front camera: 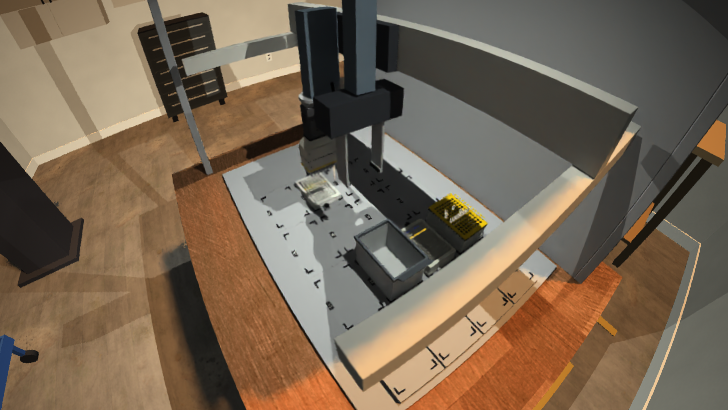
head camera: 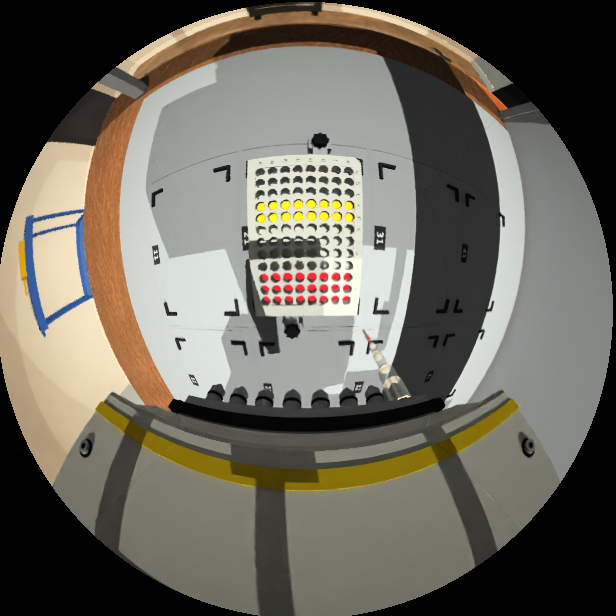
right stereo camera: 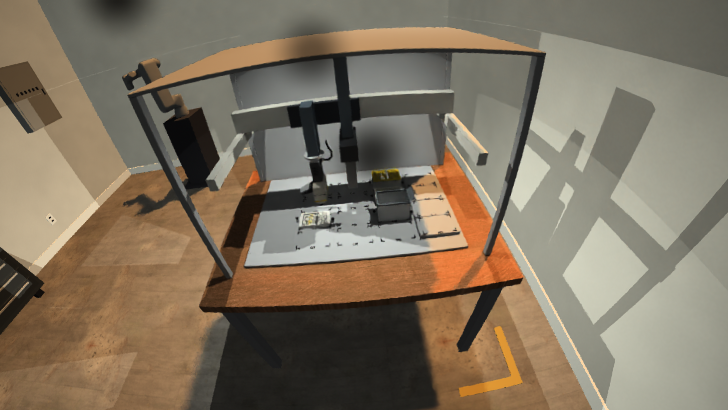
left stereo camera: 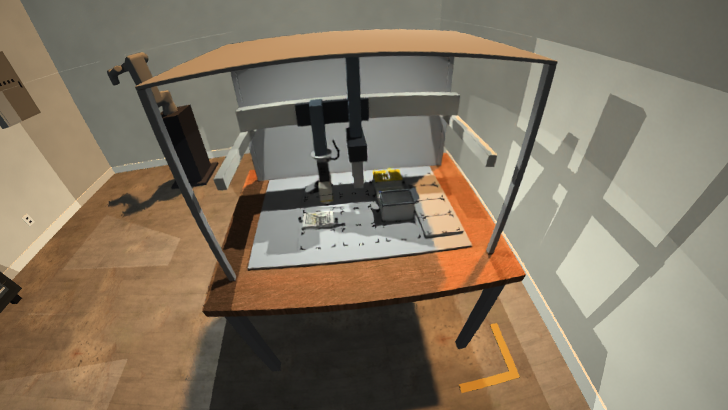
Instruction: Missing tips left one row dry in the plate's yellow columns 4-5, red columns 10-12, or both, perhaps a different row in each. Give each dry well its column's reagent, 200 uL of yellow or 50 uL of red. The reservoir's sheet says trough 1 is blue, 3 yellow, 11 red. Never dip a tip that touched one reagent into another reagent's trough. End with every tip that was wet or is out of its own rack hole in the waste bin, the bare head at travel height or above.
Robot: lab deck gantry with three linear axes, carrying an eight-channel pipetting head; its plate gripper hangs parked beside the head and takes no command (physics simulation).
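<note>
The plate [front camera: 332, 197] [head camera: 356, 258] [left stereo camera: 318, 225] [right stereo camera: 314, 225] shows coloured liquid in all visible wells of yellow columns 4-5 and red columns 10-12. The pipetting head [front camera: 316, 152] [left stereo camera: 325, 188] [right stereo camera: 318, 188] hangs behind it, above the deck. In the head view one tip [head camera: 382, 367], red at its end, sits on the rightmost channel; the other nozzles [head camera: 291, 398] are bare. The parked plate gripper [front camera: 362, 177] is open and empty. The waste bin [front camera: 374, 264] [left stereo camera: 398, 211] [right stereo camera: 393, 212] stands beside the reservoir [front camera: 435, 245], which shows a yellow strip. The yellow tip rack [front camera: 464, 235] [left stereo camera: 387, 175] [right stereo camera: 385, 175] holds some clear tips.
A pale gantry rail [front camera: 458, 285] crosses above the deck's near side in the front view. Posts [left stereo camera: 185, 180] [right stereo camera: 180, 178] stand at the table's front corners. Black clamp knobs [head camera: 319, 140] [head camera: 291, 330] sit at two sides of the plate.
</note>
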